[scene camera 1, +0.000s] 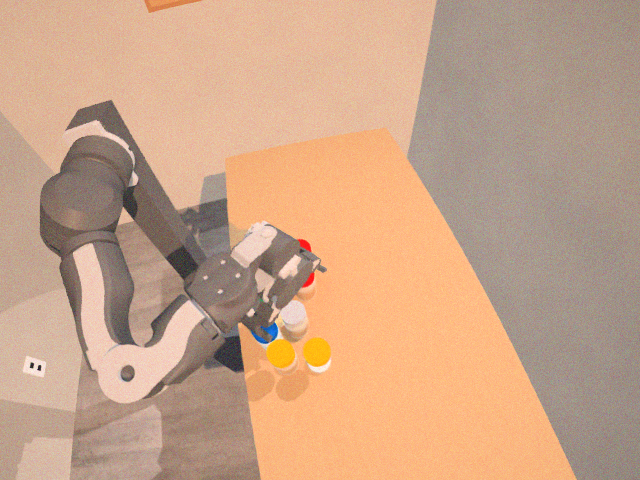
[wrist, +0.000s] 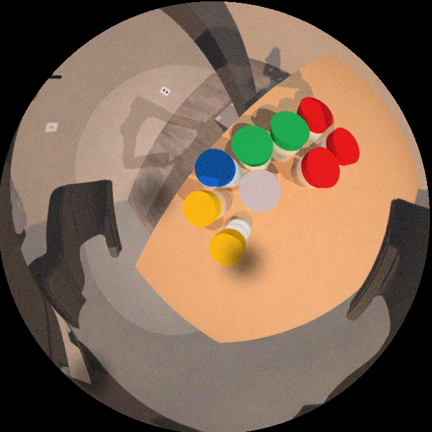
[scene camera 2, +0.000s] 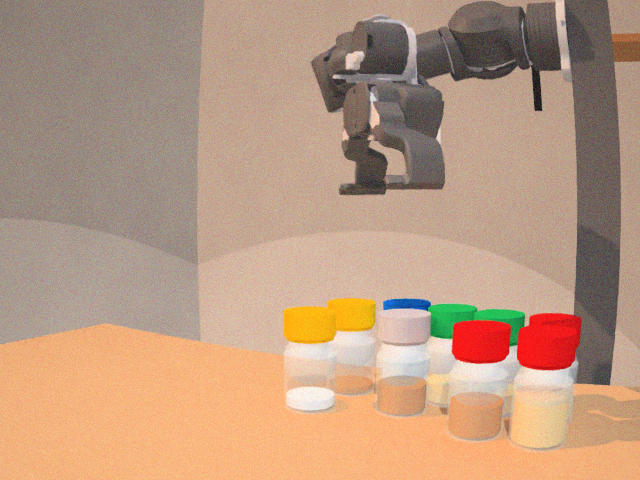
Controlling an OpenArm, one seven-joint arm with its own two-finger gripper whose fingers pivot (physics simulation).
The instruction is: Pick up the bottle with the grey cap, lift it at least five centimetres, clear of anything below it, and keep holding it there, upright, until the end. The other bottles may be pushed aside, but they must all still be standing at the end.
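The bottle with the grey cap [scene camera 1: 293, 313] [scene camera 2: 404, 326] [wrist: 259, 191] stands upright on the table, with brown contents, among the other bottles. My gripper [scene camera 1: 294, 302] [scene camera 2: 387, 186] [wrist: 212, 243] is wide open and empty. It hangs high above the bottles, fingers pointing down, well above the grey cap in the second scene view. In the wrist view the grey cap lies above the line between the fingertips. A blue-capped bottle [scene camera 2: 406, 303] [wrist: 215, 167] and a green-capped bottle [scene camera 2: 452, 320] [wrist: 252, 146] stand close behind it in the second scene view.
Two yellow-capped bottles [scene camera 1: 317, 352] [scene camera 2: 309, 324] [wrist: 227, 247] stand on one side of the grey one. Another green-capped bottle [scene camera 2: 498, 325] [wrist: 290, 131] and three red-capped bottles [scene camera 2: 481, 341] [wrist: 320, 167] stand on the other. All stand upright near one table edge.
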